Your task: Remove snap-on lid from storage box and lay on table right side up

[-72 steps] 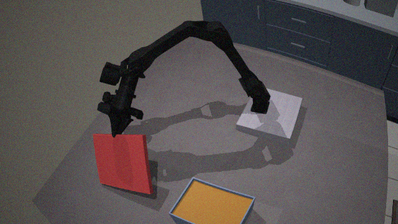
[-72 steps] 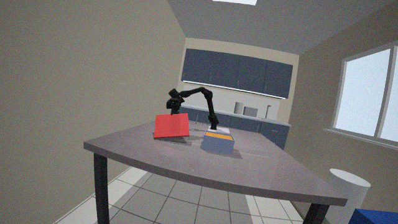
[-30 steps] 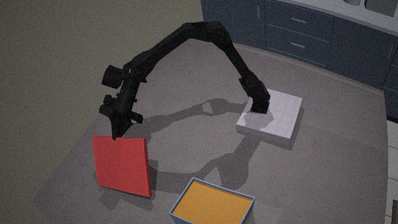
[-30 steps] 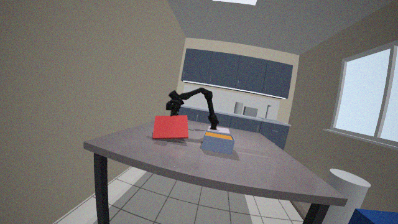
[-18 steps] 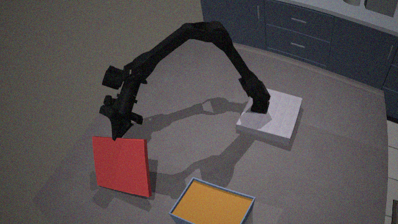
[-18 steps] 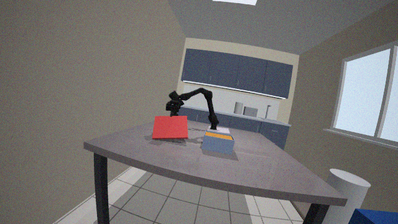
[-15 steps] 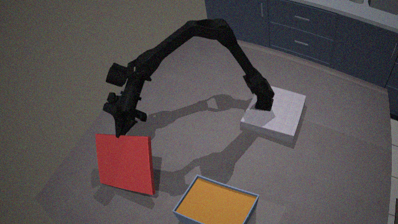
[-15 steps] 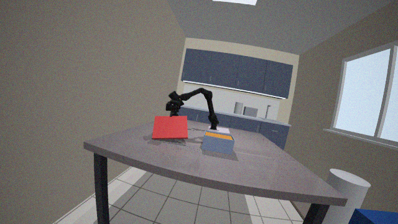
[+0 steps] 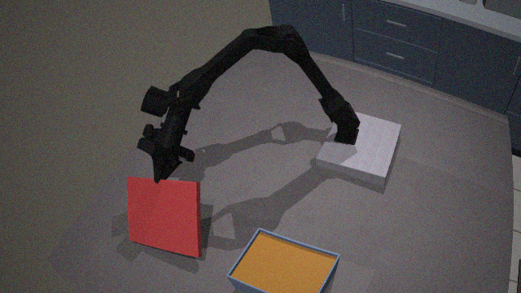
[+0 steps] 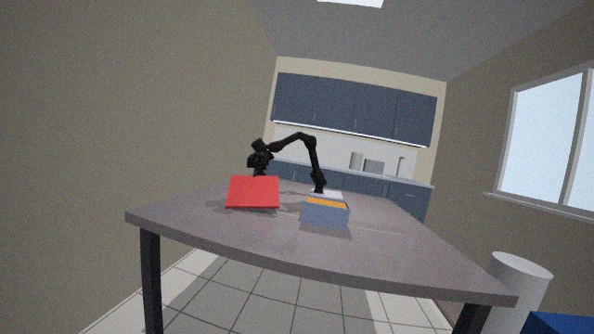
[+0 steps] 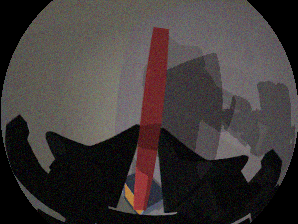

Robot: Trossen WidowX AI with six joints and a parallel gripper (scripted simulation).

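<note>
Right now the red lid is 60 mm ahead of my gripper tip, 20 mm to the left of it and 50 mm below it. Also, from my gripper tip: blue-grey box (80 mm ahead, 370 mm to the left, 80 mm below).
</note>
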